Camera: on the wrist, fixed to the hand. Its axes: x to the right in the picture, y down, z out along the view.
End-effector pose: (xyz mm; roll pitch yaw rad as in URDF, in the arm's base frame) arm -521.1 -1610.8 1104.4 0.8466 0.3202 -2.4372
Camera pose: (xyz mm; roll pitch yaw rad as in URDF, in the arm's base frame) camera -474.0 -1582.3 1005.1 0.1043 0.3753 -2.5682
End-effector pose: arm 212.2 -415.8 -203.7 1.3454 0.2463 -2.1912
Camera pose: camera 286.6 -416.7 -289.5 0.6228 0.3544 -2.2757
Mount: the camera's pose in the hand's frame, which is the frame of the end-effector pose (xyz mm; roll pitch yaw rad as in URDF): -20.3 -77.6 -80.4 -0.6943 -0.0529 -0.1241
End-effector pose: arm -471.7 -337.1 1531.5 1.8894 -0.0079 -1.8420
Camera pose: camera -369.4 -344.9 1482.8 1.1911 0.1265 -1.8536
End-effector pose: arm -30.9 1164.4 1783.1 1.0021 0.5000 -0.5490
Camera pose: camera -77.0 1223.0 1697.5 0.2367 0.5722 -0.6816
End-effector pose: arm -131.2 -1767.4 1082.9 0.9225 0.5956 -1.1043
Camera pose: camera -151.2 -1689.3 1002.9 0.1380 0.6574 -1.2524
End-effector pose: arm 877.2 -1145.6 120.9 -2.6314 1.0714 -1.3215
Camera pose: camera 925.8 -1221.1 190.5 -3.0954 1.0414 -1.0536
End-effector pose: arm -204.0 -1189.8 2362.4 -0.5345 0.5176 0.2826
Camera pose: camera -205.0 -1302.3 2346.7 -1.2708 0.4072 0.1960
